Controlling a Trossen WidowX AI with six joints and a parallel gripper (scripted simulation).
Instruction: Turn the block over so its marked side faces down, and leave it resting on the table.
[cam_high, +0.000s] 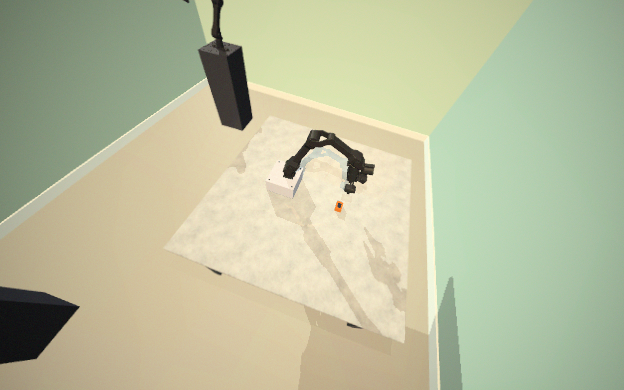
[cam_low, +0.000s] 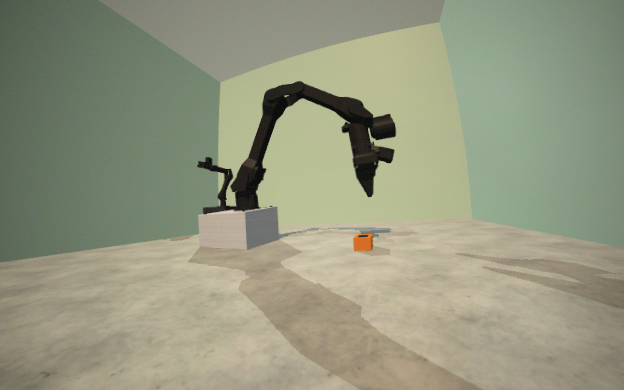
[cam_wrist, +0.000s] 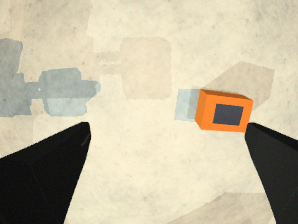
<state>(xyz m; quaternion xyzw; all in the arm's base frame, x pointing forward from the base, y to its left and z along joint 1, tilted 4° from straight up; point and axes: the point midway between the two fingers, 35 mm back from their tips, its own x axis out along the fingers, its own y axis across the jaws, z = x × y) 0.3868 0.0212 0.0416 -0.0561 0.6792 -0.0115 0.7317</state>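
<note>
Right now my gripper tip is 110 mm above the orange block, 80 mm to the left of it and 20 mm past it.
</note>
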